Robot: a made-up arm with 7 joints.
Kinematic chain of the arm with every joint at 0, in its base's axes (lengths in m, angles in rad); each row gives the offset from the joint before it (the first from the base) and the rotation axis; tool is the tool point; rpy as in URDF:
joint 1: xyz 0 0 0.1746 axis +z
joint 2: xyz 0 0 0 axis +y
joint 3: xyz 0 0 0.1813 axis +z
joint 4: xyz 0.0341 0 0 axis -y
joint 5: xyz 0.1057 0 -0.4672 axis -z
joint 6: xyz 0 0 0 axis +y
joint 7: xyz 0.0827 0 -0.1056 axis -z
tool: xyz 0 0 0 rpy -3.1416 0 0
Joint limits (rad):
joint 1: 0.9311..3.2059
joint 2: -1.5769..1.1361
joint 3: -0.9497..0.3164
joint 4: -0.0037..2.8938
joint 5: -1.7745..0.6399
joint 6: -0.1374..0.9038
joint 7: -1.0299..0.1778
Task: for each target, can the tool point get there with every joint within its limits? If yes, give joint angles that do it. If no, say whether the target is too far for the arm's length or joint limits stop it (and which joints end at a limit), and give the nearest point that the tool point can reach.
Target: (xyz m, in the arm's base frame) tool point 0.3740 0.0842 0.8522
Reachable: yes | joints 2.5096 -0.7750 -0.8271 2.2879 -1.2346 0.4993 -0.2334
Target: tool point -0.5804 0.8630 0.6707
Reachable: no: too far | nearest point -0.4018 0.5974 0.5180 | short by 0.355 m
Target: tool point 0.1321 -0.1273 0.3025
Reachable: no: joint limits stop it (at a limit: joint 1, joint 2, joint 3, joint 5, joint 6) | nearest point 0.3697 -0.0482 0.5246 | short by 0.335 m
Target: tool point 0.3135 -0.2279 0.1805
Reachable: no: joint limits stop it (at a limit: joint 2, joint 3, joint 4, joint 6) | nearest point 0.3031 -0.2203 -0.0446 | short by 0.225 m
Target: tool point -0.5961 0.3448 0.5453
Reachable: yes | joints 2.6998 0.5472 -0.1428 2.3183 0.0304 0.6011 -0.5747
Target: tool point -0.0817 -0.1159 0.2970
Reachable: no: joint limits stop it (at a limit: joint 1, joint 2, joint 3, joint 5, joint 6) | nearest point -0.3271 -0.1912 0.3919 | short by 0.274 m
